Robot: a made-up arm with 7 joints.
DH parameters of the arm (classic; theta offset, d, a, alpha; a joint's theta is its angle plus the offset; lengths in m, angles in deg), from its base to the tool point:
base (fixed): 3.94 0 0.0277 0
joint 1: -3.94 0.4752 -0.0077 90
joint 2: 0 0.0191 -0.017 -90
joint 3: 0 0.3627 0.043 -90
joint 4: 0 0.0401 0.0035 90
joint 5: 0 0.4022 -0.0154 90
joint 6: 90 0.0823 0.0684 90
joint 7: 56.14 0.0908 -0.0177 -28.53
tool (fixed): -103.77 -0.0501 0 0
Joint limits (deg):
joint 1: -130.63..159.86
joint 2: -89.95..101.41
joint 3: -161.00..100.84
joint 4: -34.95..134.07
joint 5: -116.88..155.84
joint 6: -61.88..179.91
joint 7: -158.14..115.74
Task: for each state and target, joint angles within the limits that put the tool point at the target. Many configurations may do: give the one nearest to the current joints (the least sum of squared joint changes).
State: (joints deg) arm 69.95 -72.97 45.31 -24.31 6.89 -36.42 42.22
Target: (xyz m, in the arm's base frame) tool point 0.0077 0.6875 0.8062
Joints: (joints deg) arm 98.90 -69.27 42.94 -31.21 6.49 -61.88 38.13
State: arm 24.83 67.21 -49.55 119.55 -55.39 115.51 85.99
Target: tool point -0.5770 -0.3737 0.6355
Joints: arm 3.36 100.00 -58.45 79.54 -49.14 111.14 88.36
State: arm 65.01 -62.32 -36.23 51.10 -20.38 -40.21 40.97
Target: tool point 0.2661 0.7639 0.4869
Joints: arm 88.33 -70.37 -27.98 32.47 -22.16 -25.71 42.52
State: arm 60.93 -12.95 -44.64 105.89 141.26 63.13 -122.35
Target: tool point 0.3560 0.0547 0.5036
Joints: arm 50.09 7.68 -49.17 130.86 136.36 69.01 -121.82
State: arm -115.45 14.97 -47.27 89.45 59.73 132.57 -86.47
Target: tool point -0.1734 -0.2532 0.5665
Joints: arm -92.56 3.62 -20.79 127.86 72.50 133.85 -88.75
